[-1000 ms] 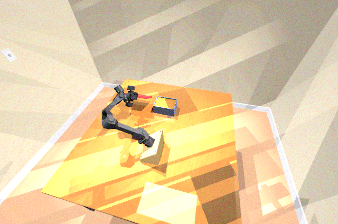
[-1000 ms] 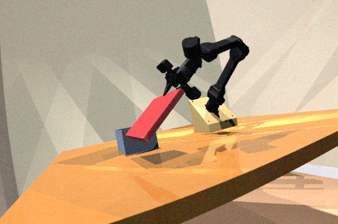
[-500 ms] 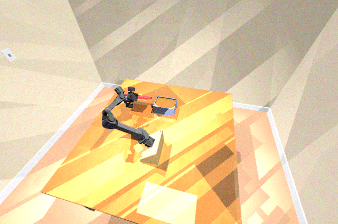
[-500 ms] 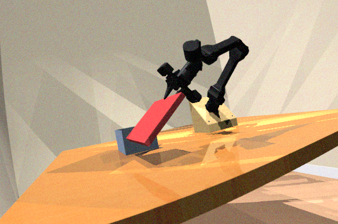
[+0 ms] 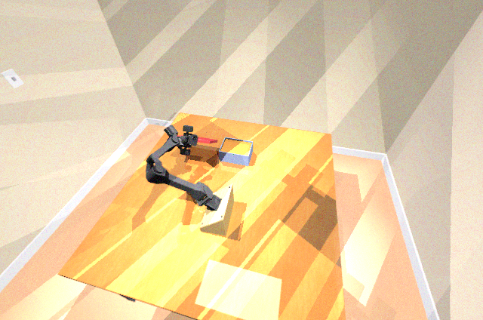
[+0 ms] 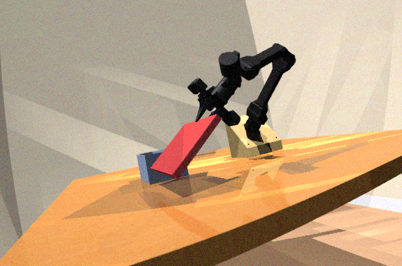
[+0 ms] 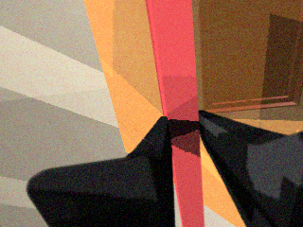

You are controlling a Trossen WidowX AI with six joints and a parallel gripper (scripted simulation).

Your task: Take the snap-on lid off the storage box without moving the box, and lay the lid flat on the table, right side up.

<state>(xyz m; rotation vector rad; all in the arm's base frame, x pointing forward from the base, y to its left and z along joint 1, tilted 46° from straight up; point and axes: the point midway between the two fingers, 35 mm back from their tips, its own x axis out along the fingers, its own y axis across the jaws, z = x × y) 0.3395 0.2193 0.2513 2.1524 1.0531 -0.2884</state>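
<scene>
The lid lies 70 mm ahead of my gripper tip, 50 mm below it and 10 mm to the left of it. The rest, counted from my gripper tip: storage box (280 mm to the right, 120 mm below, 100 mm ahead).
</scene>
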